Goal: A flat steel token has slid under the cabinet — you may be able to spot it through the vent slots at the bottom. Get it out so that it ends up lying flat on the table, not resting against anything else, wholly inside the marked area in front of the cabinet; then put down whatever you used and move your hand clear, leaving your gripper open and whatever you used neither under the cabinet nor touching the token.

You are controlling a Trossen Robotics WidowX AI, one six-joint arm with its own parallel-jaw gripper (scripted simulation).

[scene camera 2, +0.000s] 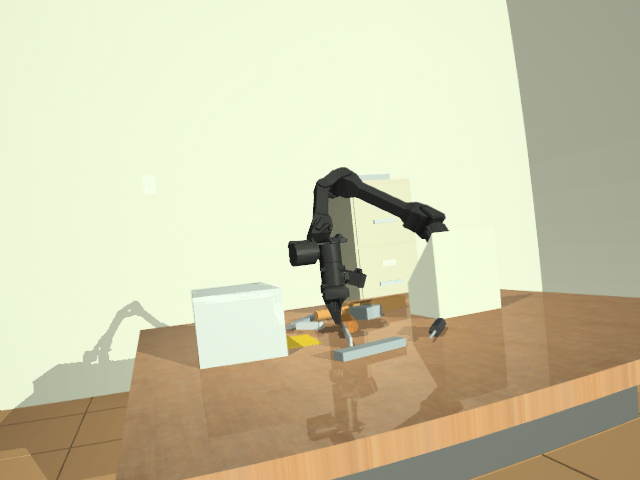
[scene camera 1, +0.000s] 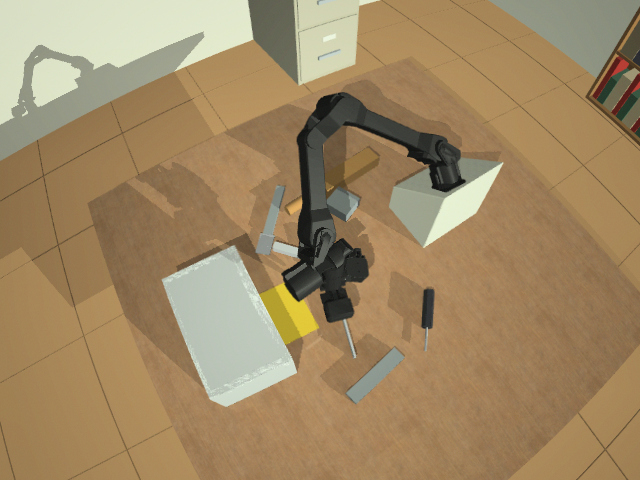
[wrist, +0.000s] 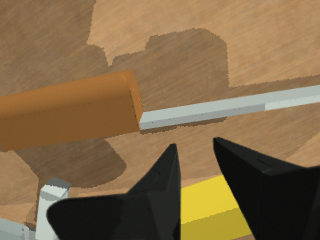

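I can see my gripper (scene camera 1: pixel 329 294), (scene camera 2: pixel 337 323), (wrist: pixel 195 146). A grey bar (scene camera 1: pixel 393 357), (scene camera 2: pixel 366 349) is visible as well, though in the wrist view it is out of frame. There is a grey block (scene camera 1: pixel 341 203); in the wrist view the block is out of frame. I also see a grey t-shaped tool (scene camera 1: pixel 266 239), and a cabinet (scene camera 1: pixel 237 351), (scene camera 2: pixel 244 323) belongs to the scene too.
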